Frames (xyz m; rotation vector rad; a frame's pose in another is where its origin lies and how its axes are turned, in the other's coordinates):
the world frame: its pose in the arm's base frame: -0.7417 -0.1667 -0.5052 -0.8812 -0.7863 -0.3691
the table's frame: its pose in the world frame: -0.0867 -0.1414 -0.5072 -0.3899 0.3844 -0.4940
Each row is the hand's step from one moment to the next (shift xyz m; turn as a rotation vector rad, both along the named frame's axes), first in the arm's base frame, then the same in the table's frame.
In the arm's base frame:
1: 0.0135 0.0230 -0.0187 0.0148 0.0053 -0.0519
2: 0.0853 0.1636 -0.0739 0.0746 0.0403 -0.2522
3: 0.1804 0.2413 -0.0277 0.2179 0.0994 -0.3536
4: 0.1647 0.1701 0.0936 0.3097 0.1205 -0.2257
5: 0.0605 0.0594 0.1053 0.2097 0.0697 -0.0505
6: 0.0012 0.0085 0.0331 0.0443 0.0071 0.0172
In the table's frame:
1: -0.0215 0.0220 0.0108 -0.0383 0.0318 -0.0214
2: -0.1100 0.1266 0.1067 -0.1926 0.1592 -0.0914
3: -0.0787 0.2106 0.2025 -0.2513 0.3348 -0.0848
4: 0.0471 0.1457 0.2034 -0.1283 0.3806 0.0047
5: 0.0748 0.0295 0.1087 -0.0002 0.2220 0.0459
6: 0.0223 -0.0088 0.0244 0.0258 0.0366 0.0176

